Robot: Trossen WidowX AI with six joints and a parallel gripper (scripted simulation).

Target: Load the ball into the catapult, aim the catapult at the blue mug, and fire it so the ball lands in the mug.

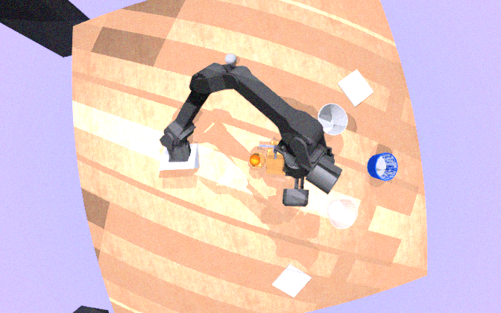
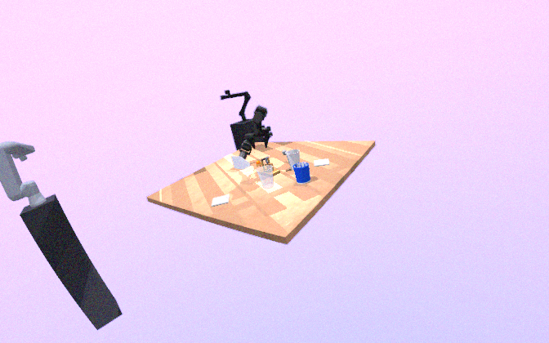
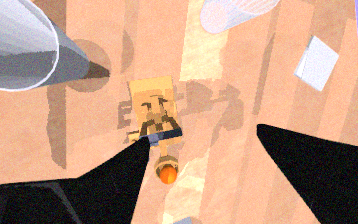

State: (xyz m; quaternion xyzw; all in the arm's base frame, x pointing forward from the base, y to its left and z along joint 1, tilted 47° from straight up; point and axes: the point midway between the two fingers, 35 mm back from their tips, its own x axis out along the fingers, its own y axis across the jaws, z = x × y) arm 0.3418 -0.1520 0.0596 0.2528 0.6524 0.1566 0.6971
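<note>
My gripper tip is now 130 mm above the orange ball, 110 mm past it and 40 mm to the right of it. The rest, counted from my gripper tip: translucent white cup (160 mm below, 150 mm ahead, 130 mm to the right); then wooden catapult (140 mm below, 60 mm to the left, 40 mm behind); then blue mug (310 mm ahead, 160 mm below).
</note>
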